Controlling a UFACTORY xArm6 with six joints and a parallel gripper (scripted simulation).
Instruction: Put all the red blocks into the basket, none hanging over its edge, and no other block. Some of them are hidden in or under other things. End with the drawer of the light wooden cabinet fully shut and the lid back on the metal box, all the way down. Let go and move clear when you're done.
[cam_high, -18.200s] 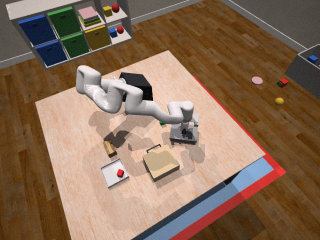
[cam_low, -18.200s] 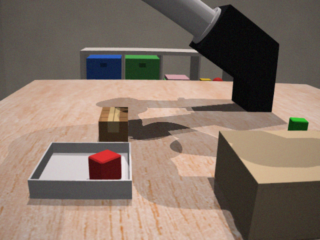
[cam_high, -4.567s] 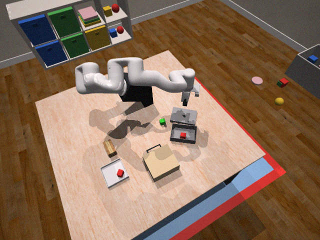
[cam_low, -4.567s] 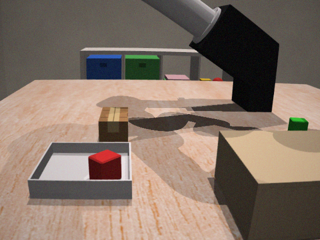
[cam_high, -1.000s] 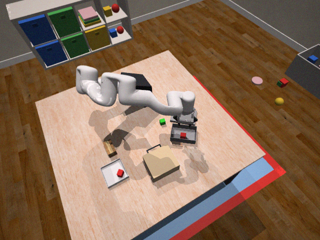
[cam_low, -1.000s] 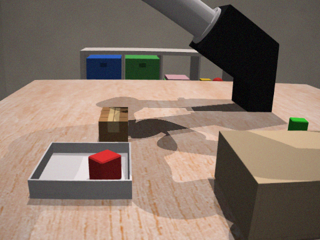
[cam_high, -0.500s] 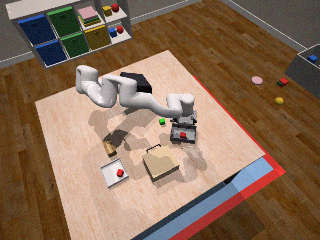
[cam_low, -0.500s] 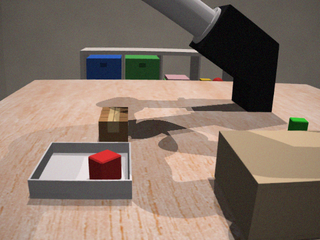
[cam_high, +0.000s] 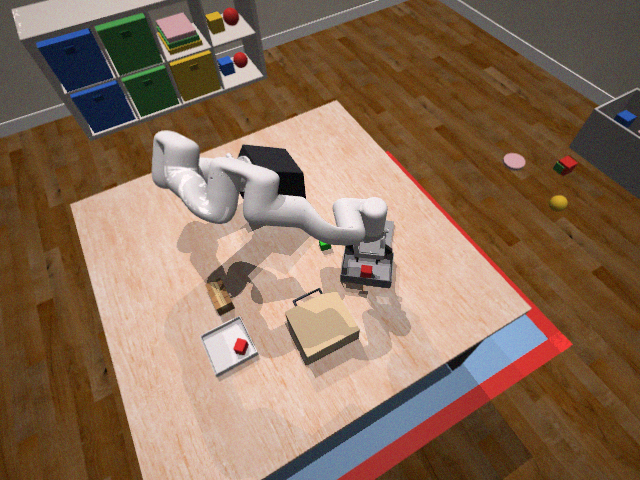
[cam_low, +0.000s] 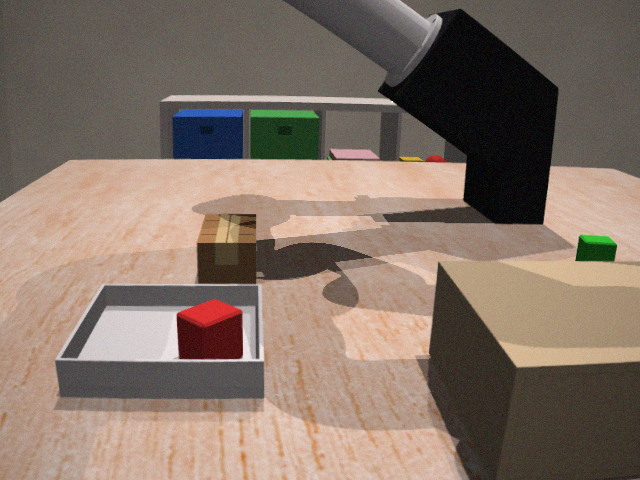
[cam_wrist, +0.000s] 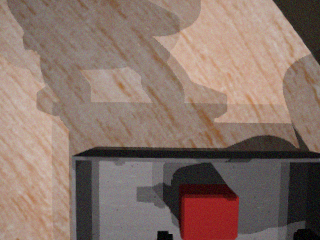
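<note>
My hand is 90 mm above the metal box, 10 mm to the right of it and 10 mm past it. Round my hand: grey lid: 150 mm behind, 110 mm below, 100 mm to the left; drawer: 240 mm to the right, 80 mm below, 80 mm ahead; light wooden cabinet: 240 mm to the right, 100 mm ahead, 80 mm below.
</note>
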